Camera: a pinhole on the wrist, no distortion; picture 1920 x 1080 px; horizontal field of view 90.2 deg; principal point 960.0 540.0 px. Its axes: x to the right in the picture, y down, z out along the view. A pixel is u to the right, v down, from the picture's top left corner.
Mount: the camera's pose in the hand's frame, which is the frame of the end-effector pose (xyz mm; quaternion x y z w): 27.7 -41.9 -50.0 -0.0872 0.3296 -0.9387 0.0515
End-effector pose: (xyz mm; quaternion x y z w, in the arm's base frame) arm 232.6 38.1 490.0 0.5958 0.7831 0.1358 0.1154
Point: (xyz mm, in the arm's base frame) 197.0 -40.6 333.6
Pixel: 1700 147
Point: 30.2 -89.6 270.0
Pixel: 1502 822
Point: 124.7 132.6 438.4
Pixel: 256 532
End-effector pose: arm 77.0 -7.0 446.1 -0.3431 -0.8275 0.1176 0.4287
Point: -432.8 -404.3 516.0
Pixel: 1241 817
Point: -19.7 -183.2 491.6
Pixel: 1712 990
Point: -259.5 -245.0 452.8
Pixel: 1280 652
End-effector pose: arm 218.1 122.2 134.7 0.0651 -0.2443 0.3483 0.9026
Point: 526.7 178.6 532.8
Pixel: 82 441
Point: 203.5 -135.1 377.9
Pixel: 1349 266
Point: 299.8 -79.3 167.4
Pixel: 1641 886
